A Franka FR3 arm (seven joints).
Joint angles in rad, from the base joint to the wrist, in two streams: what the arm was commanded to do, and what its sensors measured. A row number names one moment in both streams.
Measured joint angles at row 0:
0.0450 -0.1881 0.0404 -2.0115 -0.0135 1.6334 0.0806
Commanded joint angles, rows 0 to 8:
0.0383 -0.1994 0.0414 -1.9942 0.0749 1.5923 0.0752
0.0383 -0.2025 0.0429 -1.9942 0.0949 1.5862 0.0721
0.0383 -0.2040 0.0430 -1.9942 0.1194 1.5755 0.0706
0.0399 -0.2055 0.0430 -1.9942 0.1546 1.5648 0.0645
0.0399 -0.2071 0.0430 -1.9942 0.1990 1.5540 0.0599
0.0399 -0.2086 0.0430 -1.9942 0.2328 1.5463 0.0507
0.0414 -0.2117 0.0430 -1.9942 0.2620 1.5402 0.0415
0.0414 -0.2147 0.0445 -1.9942 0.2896 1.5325 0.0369
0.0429 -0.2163 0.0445 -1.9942 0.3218 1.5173 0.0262
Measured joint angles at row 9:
0.0450 -0.2038 0.0430 -2.0059 0.2478 1.5641 0.0572
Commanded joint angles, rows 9 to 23:
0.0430 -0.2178 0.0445 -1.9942 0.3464 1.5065 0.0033
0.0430 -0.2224 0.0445 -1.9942 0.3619 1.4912 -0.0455
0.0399 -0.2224 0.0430 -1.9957 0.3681 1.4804 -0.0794
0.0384 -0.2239 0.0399 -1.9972 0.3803 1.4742 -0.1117
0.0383 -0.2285 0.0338 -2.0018 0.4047 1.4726 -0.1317
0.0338 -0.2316 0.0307 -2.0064 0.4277 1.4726 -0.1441
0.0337 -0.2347 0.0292 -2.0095 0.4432 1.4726 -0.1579
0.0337 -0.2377 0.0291 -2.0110 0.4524 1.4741 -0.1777
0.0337 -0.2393 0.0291 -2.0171 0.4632 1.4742 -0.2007
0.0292 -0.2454 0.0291 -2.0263 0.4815 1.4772 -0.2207
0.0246 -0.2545 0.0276 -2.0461 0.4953 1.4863 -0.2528
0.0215 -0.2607 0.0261 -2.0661 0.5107 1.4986 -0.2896
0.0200 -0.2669 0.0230 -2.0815 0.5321 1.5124 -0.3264
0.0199 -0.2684 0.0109 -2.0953 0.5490 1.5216 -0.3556
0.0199 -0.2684 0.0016 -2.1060 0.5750 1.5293 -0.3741
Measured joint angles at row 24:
0.0377 -0.2309 0.0203 -2.0368 0.5002 1.4973 -0.2845
